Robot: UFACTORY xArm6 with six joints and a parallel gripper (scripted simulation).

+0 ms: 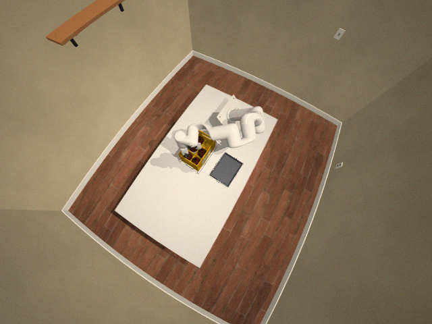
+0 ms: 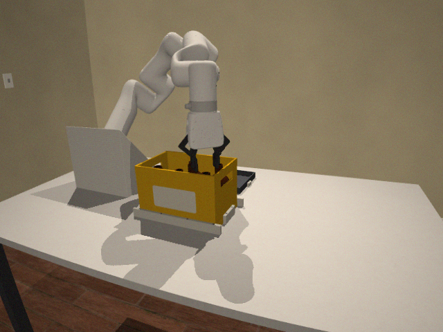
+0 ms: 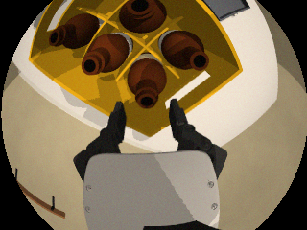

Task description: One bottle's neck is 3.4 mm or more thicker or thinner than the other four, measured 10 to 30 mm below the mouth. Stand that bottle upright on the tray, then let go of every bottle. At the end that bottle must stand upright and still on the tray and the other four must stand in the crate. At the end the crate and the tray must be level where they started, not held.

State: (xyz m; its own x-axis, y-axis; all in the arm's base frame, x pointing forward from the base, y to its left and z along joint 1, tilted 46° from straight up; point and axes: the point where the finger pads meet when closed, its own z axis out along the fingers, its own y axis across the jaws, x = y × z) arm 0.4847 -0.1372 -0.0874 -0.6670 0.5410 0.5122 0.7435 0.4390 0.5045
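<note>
The glass bottle is 11 cm below my hand. Also, from my hand: yellow crate: 8 cm behind, 5 cm to the left, 11 cm below; dark grey tray: 8 cm behind, 34 cm to the left, 18 cm below.
</note>
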